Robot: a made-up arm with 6 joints.
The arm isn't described. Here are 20 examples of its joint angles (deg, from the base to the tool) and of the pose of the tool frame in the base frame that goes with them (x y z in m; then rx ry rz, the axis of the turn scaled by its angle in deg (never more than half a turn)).
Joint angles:
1: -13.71 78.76 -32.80 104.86 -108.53 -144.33
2: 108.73 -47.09 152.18 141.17 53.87 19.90
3: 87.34 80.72 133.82 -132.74 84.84 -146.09
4: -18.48 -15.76 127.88 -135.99 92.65 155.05
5: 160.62 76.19 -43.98 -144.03 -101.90 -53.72
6: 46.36 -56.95 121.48 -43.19 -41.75 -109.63
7: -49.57 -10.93 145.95 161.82 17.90 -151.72
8: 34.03 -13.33 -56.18 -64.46 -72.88 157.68
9: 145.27 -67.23 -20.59 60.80 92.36 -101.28
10: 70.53 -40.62 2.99 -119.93 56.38 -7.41
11: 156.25 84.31 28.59 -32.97 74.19 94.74
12: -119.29 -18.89 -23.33 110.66 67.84 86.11
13: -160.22 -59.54 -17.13 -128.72 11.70 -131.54
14: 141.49 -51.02 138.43 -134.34 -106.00 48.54
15: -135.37 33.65 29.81 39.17 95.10 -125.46
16: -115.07 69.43 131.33 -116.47 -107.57 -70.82
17: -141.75 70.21 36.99 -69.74 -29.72 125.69
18: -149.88 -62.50 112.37 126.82 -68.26 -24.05
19: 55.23 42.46 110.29 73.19 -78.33 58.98
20: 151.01 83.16 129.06 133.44 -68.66 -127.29
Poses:
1: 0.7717 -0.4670 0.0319 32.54 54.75 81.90
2: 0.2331 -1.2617 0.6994 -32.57 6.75 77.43
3: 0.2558 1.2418 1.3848 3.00 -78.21 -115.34
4: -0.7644 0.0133 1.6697 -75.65 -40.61 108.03
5: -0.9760 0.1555 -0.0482 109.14 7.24 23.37
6: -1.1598 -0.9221 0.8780 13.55 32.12 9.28
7: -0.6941 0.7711 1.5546 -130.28 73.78 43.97
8: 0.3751 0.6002 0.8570 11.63 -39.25 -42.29
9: 0.0527 -0.4178 1.6672 20.89 40.73 68.90
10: 0.2183 0.1302 1.8863 -32.31 160.09 -43.81
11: -1.5742 0.8109 0.2593 75.92 -27.24 -56.03
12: -0.1639 -0.7909 1.3621 -69.68 -144.94 -12.97
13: -0.1139 0.0068 1.8407 86.96 33.09 -21.20
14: 0.6394 -0.8078 0.4902 160.86 24.23 59.31
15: -0.7964 -1.0918 1.6064 -77.53 -17.50 137.10
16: -0.1367 -0.8038 1.5813 -11.06 132.14 -119.79
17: -1.3388 -1.2355 0.4789 53.29 -10.48 80.87
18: 1.0612 0.8744 0.5783 -94.04 53.70 -90.51
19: 0.6205 0.4793 1.9301 8.85 107.25 125.94
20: -0.9270 0.7334 1.5572 5.83 92.90 -77.00
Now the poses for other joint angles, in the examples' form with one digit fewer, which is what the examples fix.
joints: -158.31 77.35 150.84 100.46 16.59 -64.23
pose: -0.875 -0.411 1.799 27.3 79.2 9.0
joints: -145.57 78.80 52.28 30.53 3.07 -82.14
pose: -1.566 -1.103 0.468 -42.4 -37.3 22.3
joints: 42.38 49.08 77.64 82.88 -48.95 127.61
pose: 1.146 0.800 1.697 13.4 166.0 -17.7
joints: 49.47 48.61 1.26 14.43 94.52 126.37
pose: 0.901 1.250 0.906 -101.7 106.4 78.0
